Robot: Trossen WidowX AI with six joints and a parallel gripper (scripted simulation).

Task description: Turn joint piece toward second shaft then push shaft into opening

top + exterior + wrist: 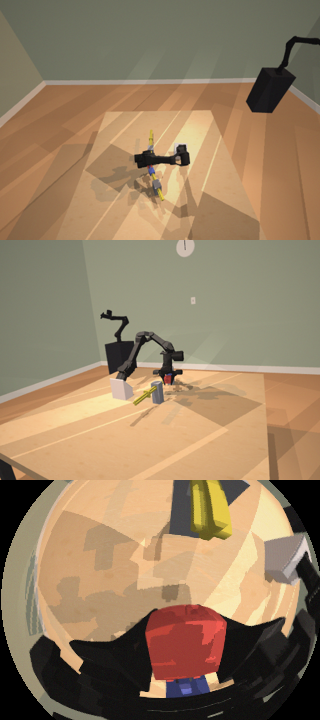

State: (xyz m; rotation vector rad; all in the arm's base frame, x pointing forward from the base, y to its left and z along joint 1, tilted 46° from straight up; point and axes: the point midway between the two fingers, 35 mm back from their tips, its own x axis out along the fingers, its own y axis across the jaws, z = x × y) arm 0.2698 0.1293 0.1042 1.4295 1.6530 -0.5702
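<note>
My gripper tip is now 1 cm to the right of the red square joint piece and 4 cm below it.
</note>
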